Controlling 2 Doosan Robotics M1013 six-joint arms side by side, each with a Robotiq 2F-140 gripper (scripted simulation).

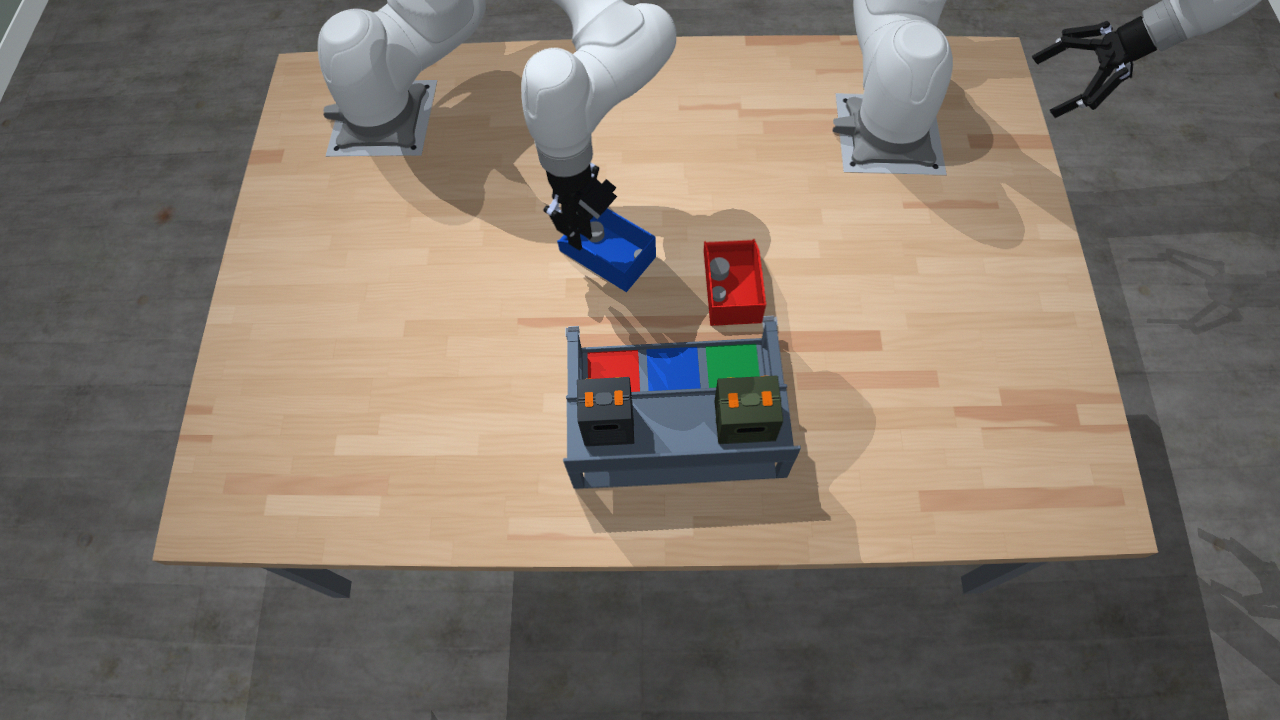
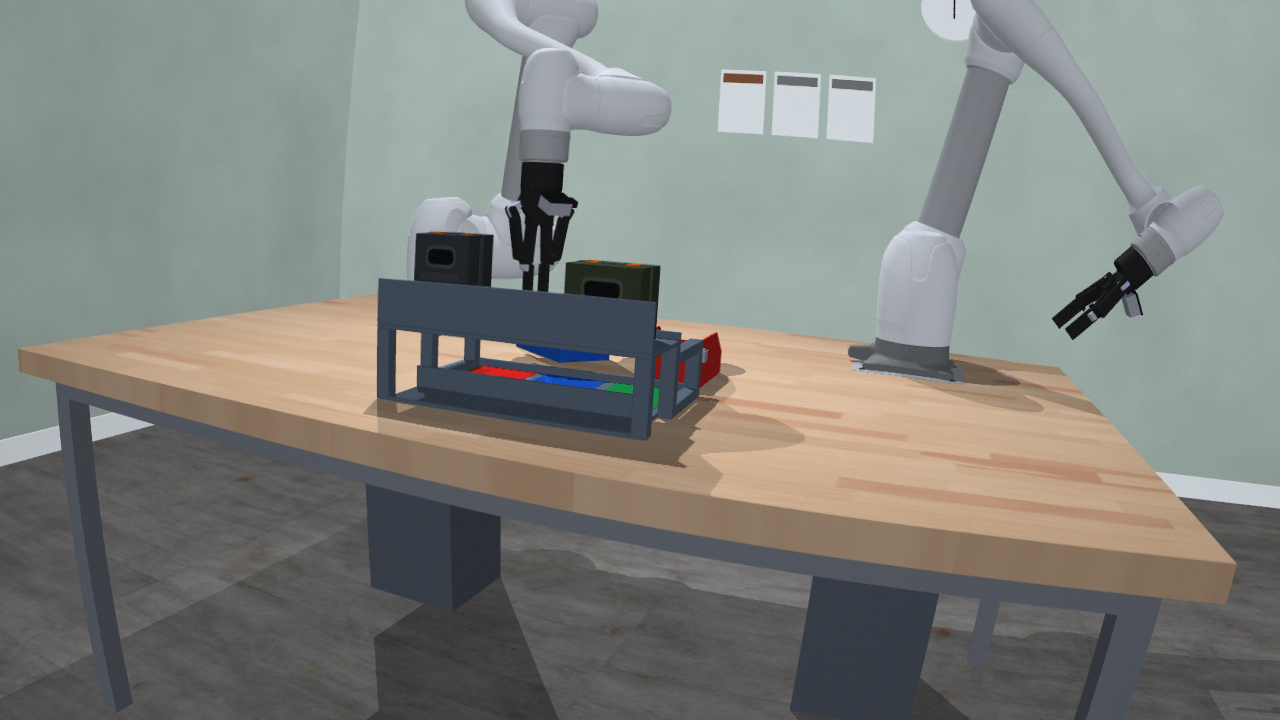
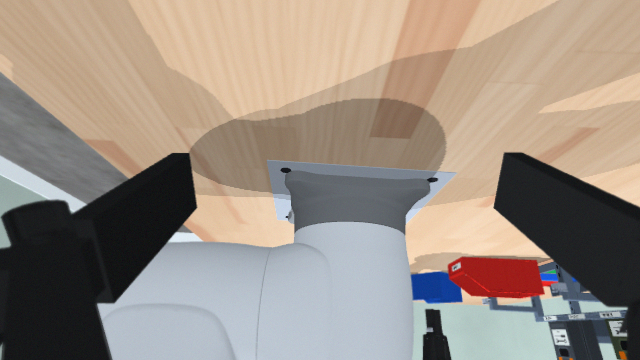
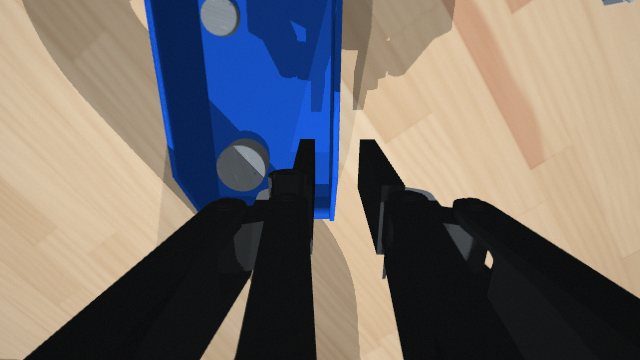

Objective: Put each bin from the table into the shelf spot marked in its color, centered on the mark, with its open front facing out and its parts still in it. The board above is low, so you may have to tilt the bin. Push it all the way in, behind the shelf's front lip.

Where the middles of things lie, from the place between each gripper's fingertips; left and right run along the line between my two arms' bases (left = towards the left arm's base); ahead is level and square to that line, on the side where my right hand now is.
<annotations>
My right hand is 30 mm past the blue bin [image 1: 622, 238], 40 mm to the right of it and 90 mm above it. Also, from my right hand: red bin [image 1: 744, 285] 30 mm ahead, 300 mm to the left, 90 mm below.
My left hand [image 1: 1043, 86] is 660 mm to the left of the red bin, 470 mm short of it and 80 mm above it. From my left hand the other things lie so: blue bin (910 mm to the right, 400 mm ahead, 80 mm below).
</annotations>
